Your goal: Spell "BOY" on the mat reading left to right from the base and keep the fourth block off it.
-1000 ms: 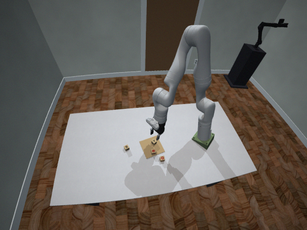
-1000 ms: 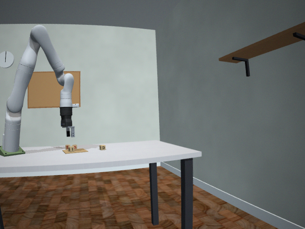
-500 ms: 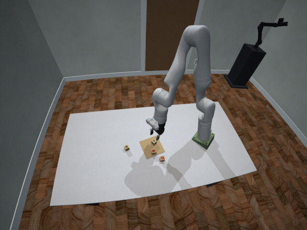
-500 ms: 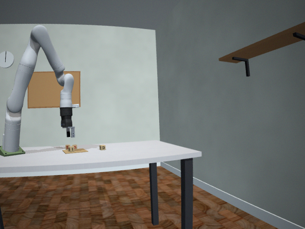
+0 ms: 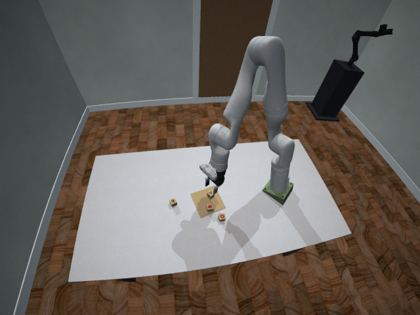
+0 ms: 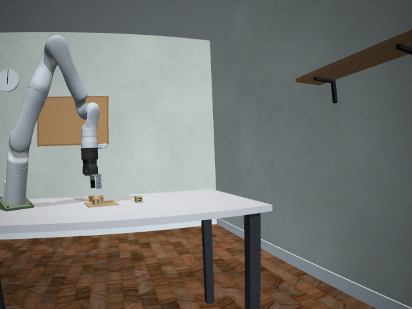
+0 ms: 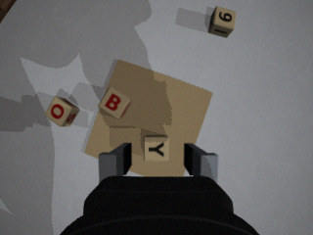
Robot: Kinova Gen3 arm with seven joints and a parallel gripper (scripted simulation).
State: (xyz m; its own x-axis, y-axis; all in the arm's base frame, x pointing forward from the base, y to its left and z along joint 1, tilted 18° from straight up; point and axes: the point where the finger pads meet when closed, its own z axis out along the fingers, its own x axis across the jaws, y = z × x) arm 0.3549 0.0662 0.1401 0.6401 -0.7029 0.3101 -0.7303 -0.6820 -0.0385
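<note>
Right now the Y block is 80 mm below my hand. Round my hand: tan mat (90 mm below, 30 mm to the left, 10 mm ahead); then O block (130 mm to the left, 80 mm below, 50 mm behind); then B block (80 mm to the left, 80 mm below, 10 mm ahead).
</note>
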